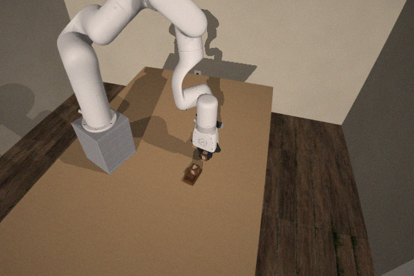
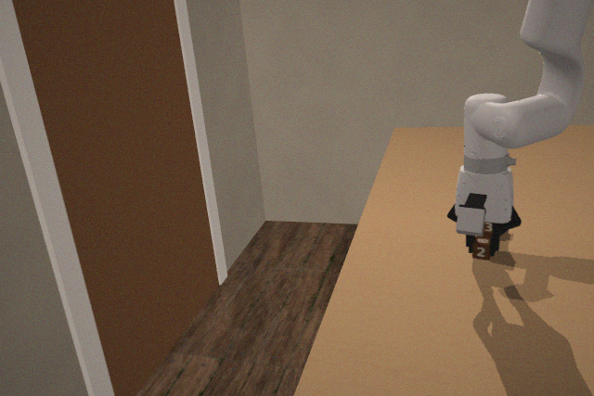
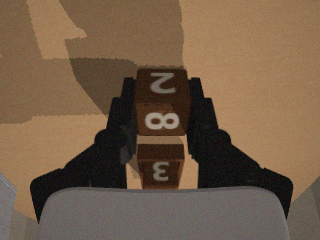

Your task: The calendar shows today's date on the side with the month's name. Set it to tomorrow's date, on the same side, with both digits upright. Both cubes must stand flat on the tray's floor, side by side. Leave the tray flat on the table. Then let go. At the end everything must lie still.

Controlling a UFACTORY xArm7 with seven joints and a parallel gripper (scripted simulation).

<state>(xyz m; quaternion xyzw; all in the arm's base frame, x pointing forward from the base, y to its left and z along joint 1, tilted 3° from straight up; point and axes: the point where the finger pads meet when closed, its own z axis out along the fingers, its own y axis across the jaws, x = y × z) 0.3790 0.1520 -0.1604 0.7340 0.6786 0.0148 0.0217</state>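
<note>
Right now the digit cube is 10 mm below my hand. Round my hand: brown calendar tray (10 mm behind, 110 mm to the right, 20 mm below).
</note>
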